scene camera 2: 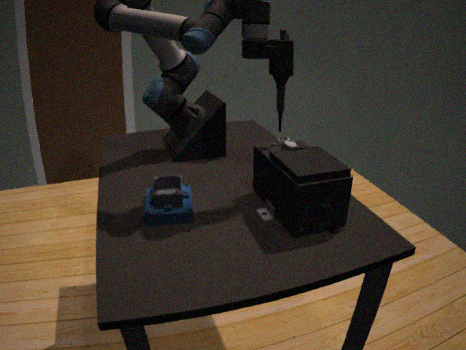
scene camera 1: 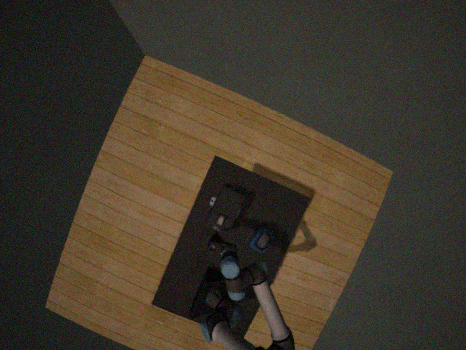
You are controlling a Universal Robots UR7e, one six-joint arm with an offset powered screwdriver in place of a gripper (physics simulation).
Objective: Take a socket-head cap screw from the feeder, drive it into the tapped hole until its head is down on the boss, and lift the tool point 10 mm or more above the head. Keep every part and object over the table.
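Observation:
The black box-shaped screw feeder (scene camera 1: pixel 231 204) (scene camera 2: pixel 320 202) stands on the table, with a small pale pick-up part (scene camera 1: pixel 220 220) (scene camera 2: pixel 289 144) at its top edge. My screwdriver's tip (scene camera 2: pixel 280 130) points straight down a little above that pick-up part, apart from it. The tip looks thin and bare, with no screw visible on it. A dark grey part (scene camera 1: pixel 263 240) (scene camera 2: pixel 168 192) sits on a blue fixture (scene camera 2: pixel 169 216). The tapped hole and its boss are too small and dark to make out.
The dark table (scene camera 1: pixel 185 280) (scene camera 2: pixel 200 280) carries the feeder, fixture and arm. A black wedge-shaped arm base (scene camera 2: pixel 216 131) stands at the back. A small pale plate (scene camera 1: pixel 213 201) (scene camera 2: pixel 264 214) lies beside the feeder. The arm's links rise above the table in scene camera 2.

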